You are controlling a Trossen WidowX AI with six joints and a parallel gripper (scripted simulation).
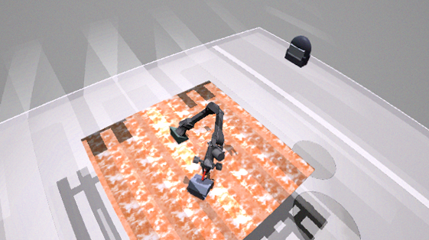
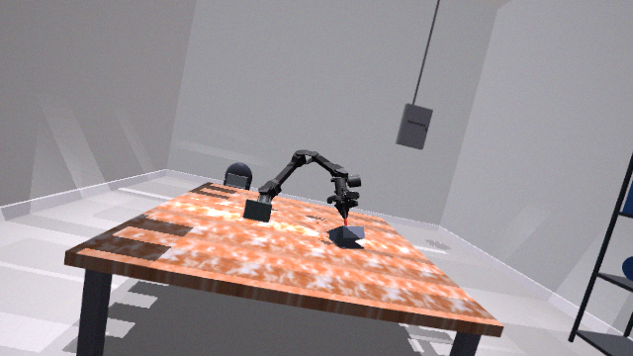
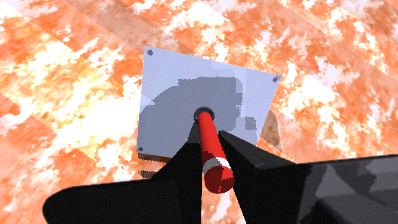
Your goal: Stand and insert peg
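Now: the grey sloped panel 1 cm ahead of my gripper tip, 4 cm to the right of it and 6 cm below it. The rest, counted from my gripper tip: red peg 1 cm to the left, 1 cm above.
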